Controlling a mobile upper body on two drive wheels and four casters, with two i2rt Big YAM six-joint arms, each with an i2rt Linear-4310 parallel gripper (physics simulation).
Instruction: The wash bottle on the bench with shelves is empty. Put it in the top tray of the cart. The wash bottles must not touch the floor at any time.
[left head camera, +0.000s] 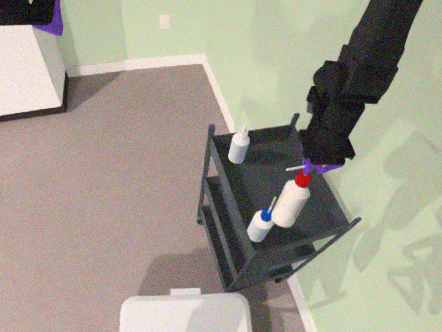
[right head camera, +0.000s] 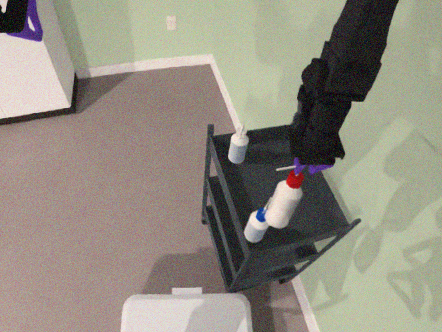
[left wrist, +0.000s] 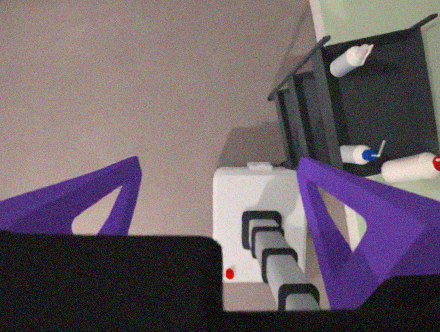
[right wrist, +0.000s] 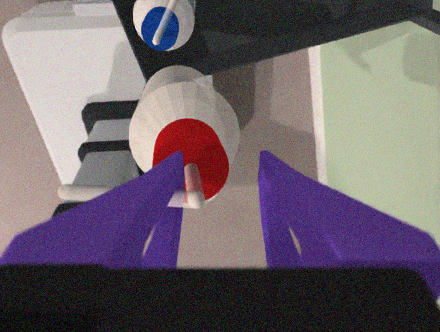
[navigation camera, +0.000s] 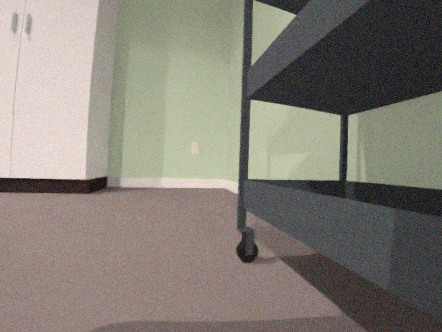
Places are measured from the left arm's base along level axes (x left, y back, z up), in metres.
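Pixels of known places: left gripper, fingertip midpoint: (left head camera: 24, 31) (right head camera: 7, 38) (left wrist: 219, 165); right gripper, fingertip midpoint: (left head camera: 310, 172) (right head camera: 302, 172) (right wrist: 221, 164).
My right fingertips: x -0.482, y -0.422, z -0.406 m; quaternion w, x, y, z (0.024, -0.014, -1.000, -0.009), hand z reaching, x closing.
For each thing: its top centre in the pictures, then the offset to it from my right fingertips.
- blue-capped bottle, top centre: (right wrist: 160, 31) (right head camera: 267, 205) (left head camera: 272, 204) (left wrist: 381, 152) dx +0.039, dy -0.009, dz -0.167 m
- white-topped bottle, top centre: (right head camera: 242, 126) (left head camera: 244, 126) (left wrist: 371, 48) dx +0.079, dy -0.284, dz -0.167 m
A large white wash bottle with a red cap (left head camera: 291, 204) (right head camera: 284, 204) (left wrist: 411, 168) (right wrist: 186, 102) hangs tilted at my right gripper (left head camera: 316, 169) (right wrist: 221, 164), over the top tray of the dark cart (left head camera: 260, 177) (right head camera: 260, 180) (left wrist: 390, 105). Its spout lies at one fingertip, with a gap to the other finger; the fingers are partly open and not clamped on it. Whether its base touches the tray cannot be told. A blue-capped bottle (left head camera: 260, 226) (right head camera: 256, 228) (left wrist: 355, 154) and a white-topped bottle (left head camera: 239, 148) (right head camera: 238, 148) (left wrist: 346, 61) stand in the tray. My left gripper (left wrist: 219, 165) is wide open.
A white cabinet (left head camera: 30, 70) (right head camera: 30, 70) (navigation camera: 55, 90) stands at the left. The cart is beside the green wall (left head camera: 400, 165) (right head camera: 400, 165). My white base (left head camera: 185, 315) (right head camera: 185, 315) (left wrist: 230, 200) is close to the cart's near end. The blue-capped bottle is close beside the hanging bottle.
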